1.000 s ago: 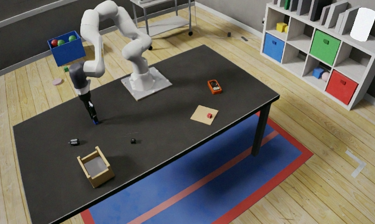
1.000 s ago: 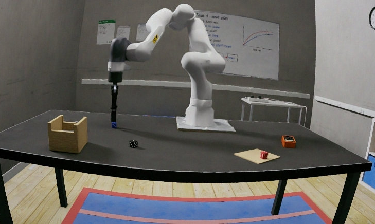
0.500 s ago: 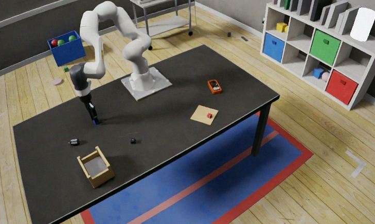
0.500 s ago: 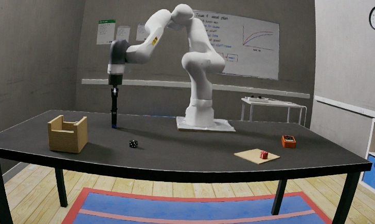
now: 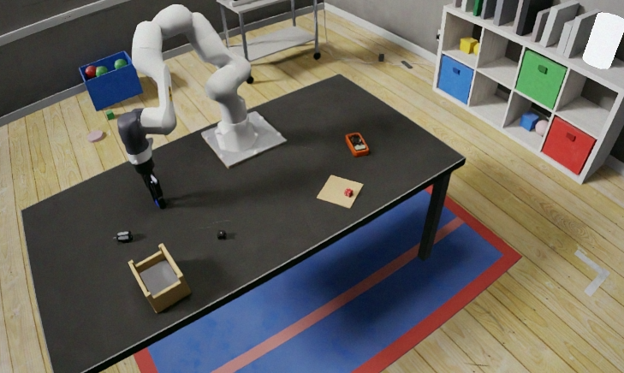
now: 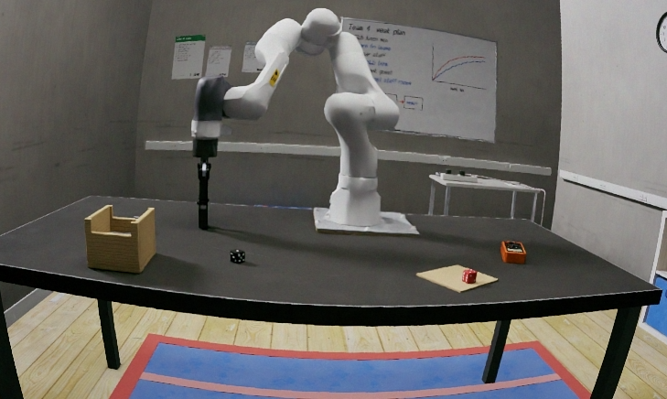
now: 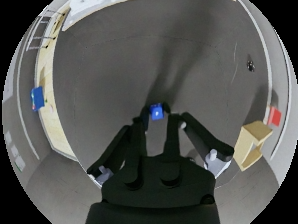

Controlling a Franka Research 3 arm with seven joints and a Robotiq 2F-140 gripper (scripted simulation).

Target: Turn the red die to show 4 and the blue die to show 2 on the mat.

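Now: hand 2 cm above the blue die. Also, from my hand: dark object (19 cm to the right, 10 cm ahead, 2 cm below); then black die (30 cm ahead, 15 cm to the left, 2 cm below); then wooden box (39 cm ahead, 11 cm to the right, 1 cm above).
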